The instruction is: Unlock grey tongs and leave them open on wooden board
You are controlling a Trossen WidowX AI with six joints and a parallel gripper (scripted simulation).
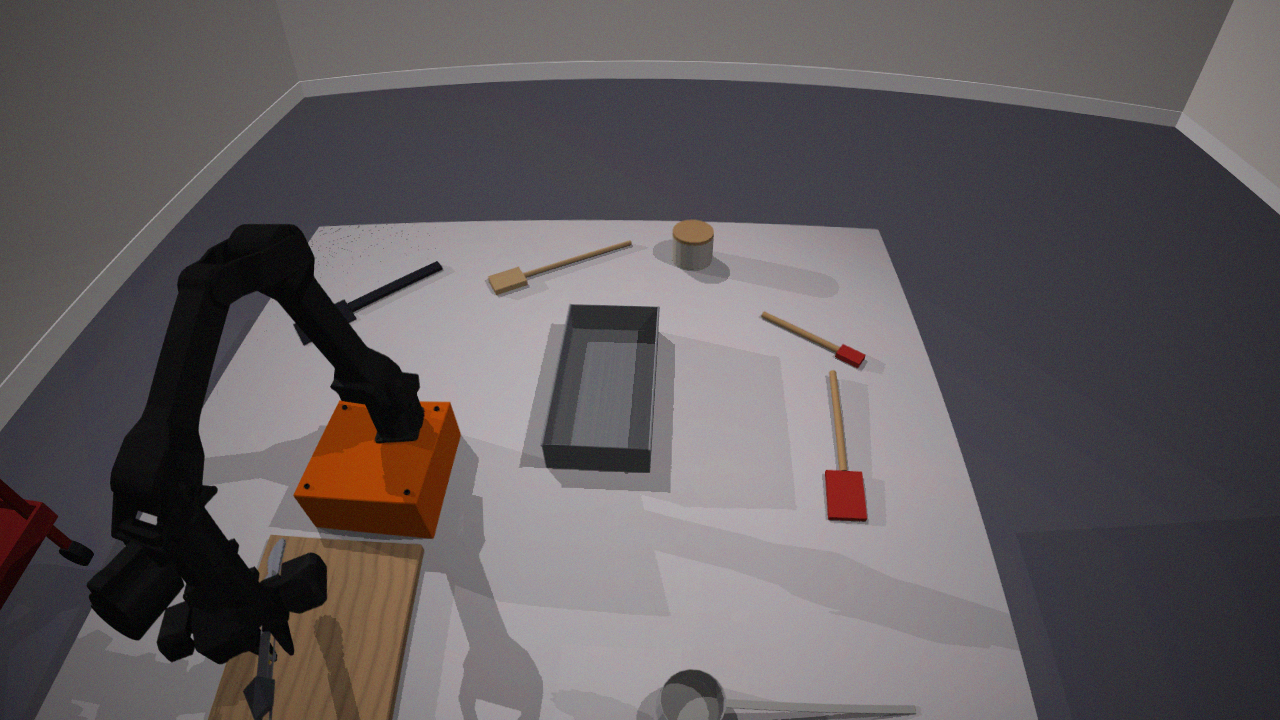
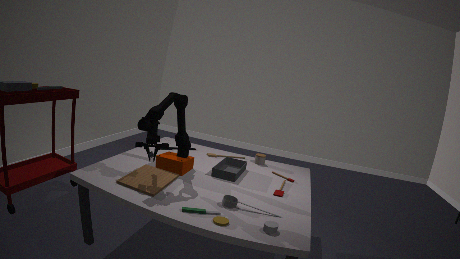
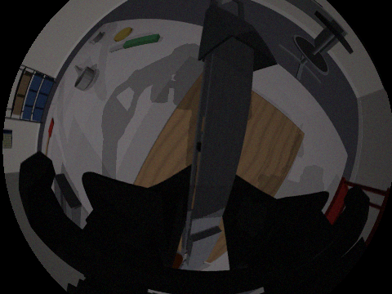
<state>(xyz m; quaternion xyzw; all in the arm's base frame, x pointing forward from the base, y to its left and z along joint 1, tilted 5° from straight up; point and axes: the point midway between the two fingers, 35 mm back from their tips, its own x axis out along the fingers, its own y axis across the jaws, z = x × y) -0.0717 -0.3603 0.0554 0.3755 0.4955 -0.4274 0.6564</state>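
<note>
Now: gripper tip 3 cm past the wooden board, 3 cm to the right of it and 12 cm above it. From my gripper tip the other things lie so: black spatula 11 cm behind, 75 cm to the left, 12 cm below; then roasting tin 37 cm ahead, 47 cm to the left, 10 cm below; then green-handled knife 34 cm ahead, 18 cm to the right, 12 cm below.
</note>
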